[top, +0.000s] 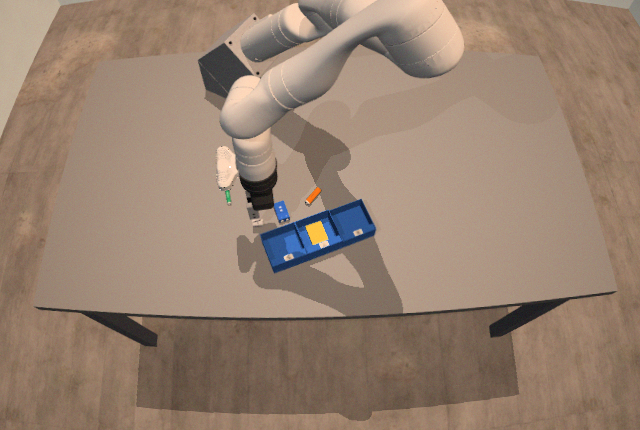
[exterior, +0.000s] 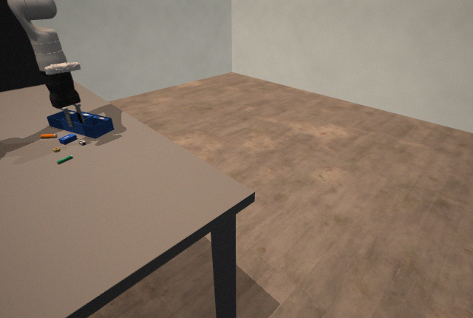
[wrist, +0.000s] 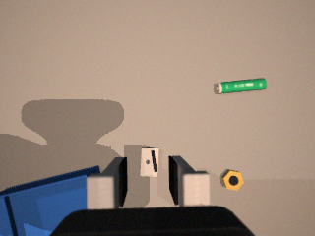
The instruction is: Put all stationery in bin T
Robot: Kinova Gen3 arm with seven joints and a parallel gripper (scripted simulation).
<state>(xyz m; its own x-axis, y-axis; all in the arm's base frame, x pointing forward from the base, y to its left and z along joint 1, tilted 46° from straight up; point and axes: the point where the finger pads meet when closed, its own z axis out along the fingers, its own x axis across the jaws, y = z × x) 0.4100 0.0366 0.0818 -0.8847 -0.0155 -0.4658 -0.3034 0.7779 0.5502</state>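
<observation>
My gripper is now 8 cm above the grey pencil sharpener. The rest, counted from my hand: blue 9V battery (8 cm below, 6 cm to the left, 3 cm behind); green marker (9 cm to the right, 9 cm below, 6 cm behind); yellow ring (9 cm below, 8 cm behind, 1 cm to the right).
</observation>
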